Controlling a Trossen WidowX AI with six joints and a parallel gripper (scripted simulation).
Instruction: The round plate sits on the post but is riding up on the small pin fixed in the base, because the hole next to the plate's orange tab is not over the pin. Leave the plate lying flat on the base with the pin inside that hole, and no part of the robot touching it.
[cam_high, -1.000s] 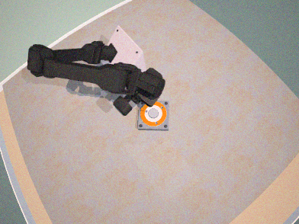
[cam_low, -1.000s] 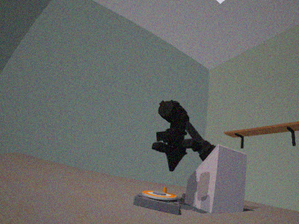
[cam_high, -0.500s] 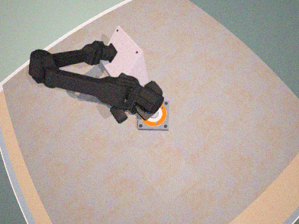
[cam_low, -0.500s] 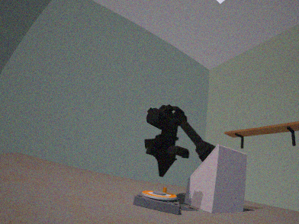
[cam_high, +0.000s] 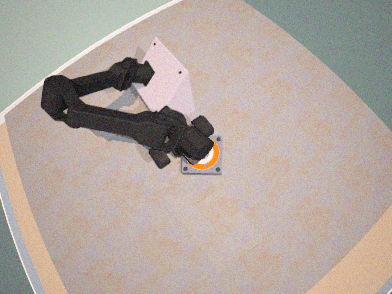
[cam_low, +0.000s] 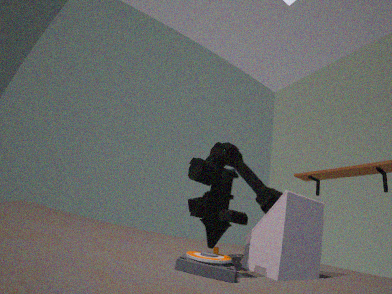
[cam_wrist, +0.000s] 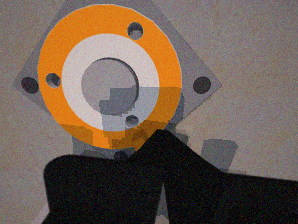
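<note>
The round plate is 1 cm ahead of my gripper tip, 3 cm to the left of it and 1 cm below it. The rest, counted from my gripper tip: square grey base 3 cm ahead, 4 cm to the left, 2 cm below.
</note>
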